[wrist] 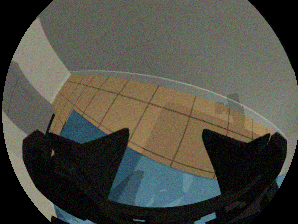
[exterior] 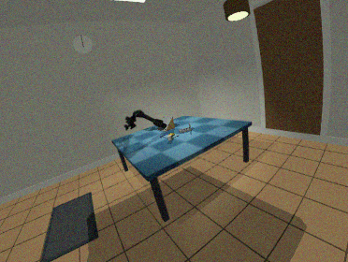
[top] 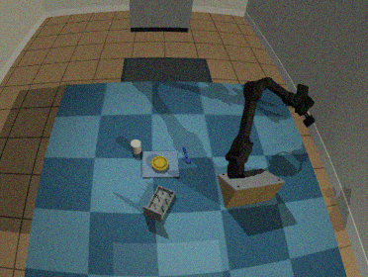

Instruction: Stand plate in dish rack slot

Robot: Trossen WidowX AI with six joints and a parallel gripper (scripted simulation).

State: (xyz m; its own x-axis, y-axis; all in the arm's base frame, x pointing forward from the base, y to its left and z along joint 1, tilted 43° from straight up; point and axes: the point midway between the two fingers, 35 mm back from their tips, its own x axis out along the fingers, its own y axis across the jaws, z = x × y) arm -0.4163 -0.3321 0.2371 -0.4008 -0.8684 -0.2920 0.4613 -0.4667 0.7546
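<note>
Now: the cup 860 mm ahead of my gripper tip, 300 mm to the left of it and 30 mm below it. The rest, counted from my gripper tip: yellow plate: 750 mm ahead, 370 mm to the left, 40 mm below; then blue utensil: 640 mm ahead, 310 mm to the left, 50 mm below; then grey dish rack: 730 mm ahead, 550 mm to the left, 30 mm below.
</note>
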